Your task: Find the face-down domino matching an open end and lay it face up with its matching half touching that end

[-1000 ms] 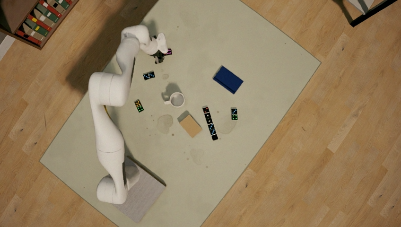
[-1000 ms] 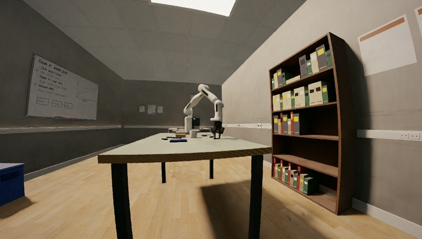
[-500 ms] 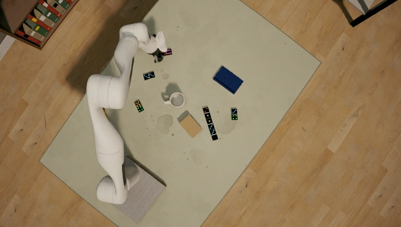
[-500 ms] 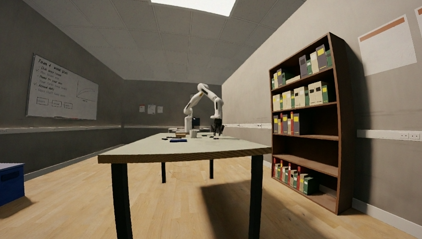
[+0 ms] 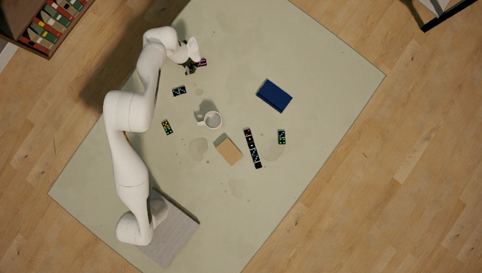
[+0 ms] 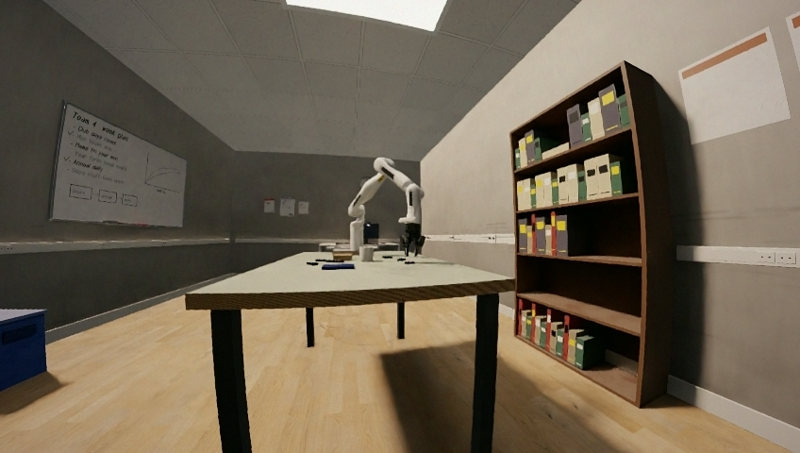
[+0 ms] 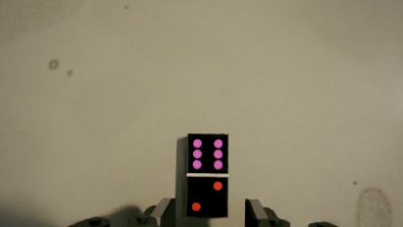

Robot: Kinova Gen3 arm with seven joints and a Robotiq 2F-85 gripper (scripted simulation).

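Now: the domino 4 cm below my hand, 2 cm to the right of it and 2 cm ahead of it. Also, from my hand: white mug (21 cm to the right, 13 cm behind, 2 cm below); then tan block (33 cm to the right, 19 cm behind, 3 cm below).
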